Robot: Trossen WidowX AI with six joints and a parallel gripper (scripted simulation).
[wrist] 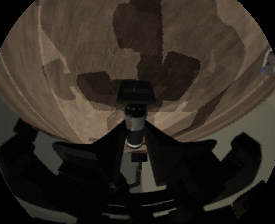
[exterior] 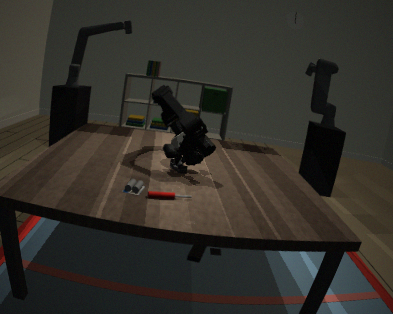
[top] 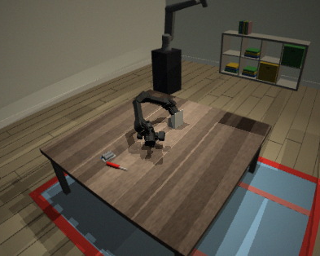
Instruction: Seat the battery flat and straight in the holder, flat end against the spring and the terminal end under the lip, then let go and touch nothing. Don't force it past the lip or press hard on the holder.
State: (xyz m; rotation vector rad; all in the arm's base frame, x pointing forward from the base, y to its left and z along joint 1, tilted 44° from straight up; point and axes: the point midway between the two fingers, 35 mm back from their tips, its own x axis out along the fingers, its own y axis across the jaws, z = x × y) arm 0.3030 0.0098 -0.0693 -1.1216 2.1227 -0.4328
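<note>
The battery lies 10 mm above my gripper tip. From my gripper tip the other things lie so: red-handled screwdriver (330 mm ahead, 30 mm to the left, 10 mm below).
</note>
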